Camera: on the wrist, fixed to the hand. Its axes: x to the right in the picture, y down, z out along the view.
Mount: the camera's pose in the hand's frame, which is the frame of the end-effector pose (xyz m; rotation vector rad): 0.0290 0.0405 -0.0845 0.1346 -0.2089 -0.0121
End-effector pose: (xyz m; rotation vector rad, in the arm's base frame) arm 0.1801 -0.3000 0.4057 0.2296 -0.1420 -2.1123
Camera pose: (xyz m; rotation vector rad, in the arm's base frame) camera 0.2175 -0.3467 0.3280 0.0887 -0.4081 -2.1377
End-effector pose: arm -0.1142 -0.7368 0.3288 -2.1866 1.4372 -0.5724
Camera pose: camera -0.1815 -0.7902 0.3762 -2.0825 1.2413 -0.4178
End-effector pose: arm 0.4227 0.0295 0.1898 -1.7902 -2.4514 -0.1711
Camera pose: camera 0.4538 0.0564 0.2789 -1.8193 -2.5410 0.1855
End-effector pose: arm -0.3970 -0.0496 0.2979 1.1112 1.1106 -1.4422
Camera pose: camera -0.3520 0.0240 0.2512 1.0204 0.8855 -1.6216
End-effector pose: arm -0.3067 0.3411 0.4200 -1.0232 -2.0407 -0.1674
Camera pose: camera -0.2350 0.3478 0.4866 -0.9782 -2.2131 0.0733
